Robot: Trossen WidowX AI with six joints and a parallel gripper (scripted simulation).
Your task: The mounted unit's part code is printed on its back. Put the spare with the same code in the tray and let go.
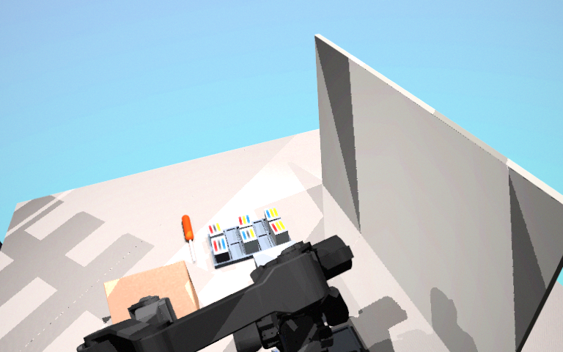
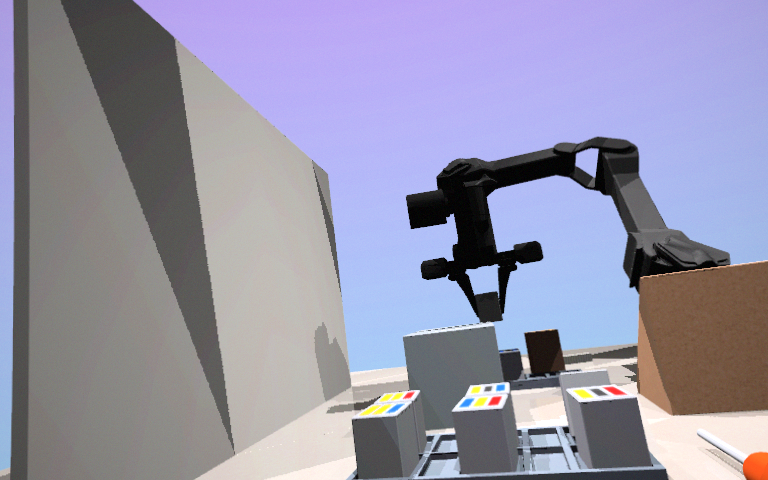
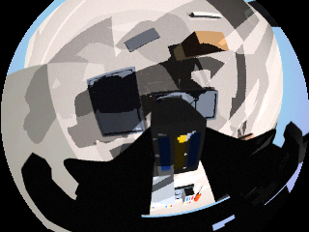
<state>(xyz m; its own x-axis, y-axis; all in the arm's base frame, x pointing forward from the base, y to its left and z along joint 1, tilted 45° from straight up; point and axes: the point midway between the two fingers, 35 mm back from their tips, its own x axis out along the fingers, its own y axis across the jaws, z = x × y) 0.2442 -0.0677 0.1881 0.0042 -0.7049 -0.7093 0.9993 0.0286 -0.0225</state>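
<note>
My gripper tip is 90 mm short of the blue-grey tray and 100 mm above it. The rest, counted from my gripper tip: mounted unit: 40 mm ahead, 180 mm to the left, 60 mm below; then grey wall: 280 mm ahead, 190 mm to the left, 120 mm above.
</note>
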